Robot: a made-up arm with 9 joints.
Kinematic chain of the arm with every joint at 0, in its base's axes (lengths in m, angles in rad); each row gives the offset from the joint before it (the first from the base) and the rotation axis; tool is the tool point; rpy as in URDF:
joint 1: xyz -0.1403 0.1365 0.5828 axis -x
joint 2: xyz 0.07 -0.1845 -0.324 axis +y
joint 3: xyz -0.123 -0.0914 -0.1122 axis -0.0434 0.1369 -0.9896
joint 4: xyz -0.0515 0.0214 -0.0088 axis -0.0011 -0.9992 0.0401
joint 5: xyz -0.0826 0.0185 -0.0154 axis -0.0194 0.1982 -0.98
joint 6: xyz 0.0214 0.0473 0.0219 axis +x
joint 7: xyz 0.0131 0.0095 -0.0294 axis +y
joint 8: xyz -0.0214 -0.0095 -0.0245 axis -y
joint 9: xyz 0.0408 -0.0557 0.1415 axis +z
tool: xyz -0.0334 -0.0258 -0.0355 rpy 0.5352 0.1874 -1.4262
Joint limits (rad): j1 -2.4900..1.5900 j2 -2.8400..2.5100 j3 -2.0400..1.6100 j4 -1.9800..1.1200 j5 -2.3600..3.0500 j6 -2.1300..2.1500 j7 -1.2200..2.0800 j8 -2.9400..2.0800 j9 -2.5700..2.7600
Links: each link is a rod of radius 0.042 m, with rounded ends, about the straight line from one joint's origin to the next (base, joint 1, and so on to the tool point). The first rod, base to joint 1, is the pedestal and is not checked.
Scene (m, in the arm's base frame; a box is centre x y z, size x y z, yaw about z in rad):
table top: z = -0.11
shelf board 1: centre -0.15 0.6 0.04 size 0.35 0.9 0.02 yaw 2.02
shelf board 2: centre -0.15 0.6 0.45 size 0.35 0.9 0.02 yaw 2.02
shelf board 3: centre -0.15 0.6 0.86 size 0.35 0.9 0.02 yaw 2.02
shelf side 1: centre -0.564 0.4 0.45 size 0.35 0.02 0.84 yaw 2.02
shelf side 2: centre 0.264 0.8 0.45 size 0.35 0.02 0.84 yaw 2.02
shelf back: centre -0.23 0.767 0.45 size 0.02 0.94 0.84 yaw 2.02
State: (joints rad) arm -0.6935 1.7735 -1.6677 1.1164 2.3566 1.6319 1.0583 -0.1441 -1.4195
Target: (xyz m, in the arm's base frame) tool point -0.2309 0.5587 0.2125
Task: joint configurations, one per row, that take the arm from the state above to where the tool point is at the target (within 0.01 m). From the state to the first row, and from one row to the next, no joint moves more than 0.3 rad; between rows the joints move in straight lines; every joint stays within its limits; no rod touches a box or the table.
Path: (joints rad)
1: -0.8671 1.5195 -1.6979 1.0900 2.3532 1.6631 1.1030 -0.1983 -1.4525
2: -1.0407 1.2655 -1.7281 1.0637 2.3497 1.6943 1.1476 -0.2525 -1.4856
3: -1.2143 1.0115 -1.7583 1.0373 2.3463 1.7255 1.1923 -0.3068 -1.5186
4: -1.3879 0.7575 -1.7885 1.0109 2.3429 1.7567 1.2369 -0.3610 -1.5517

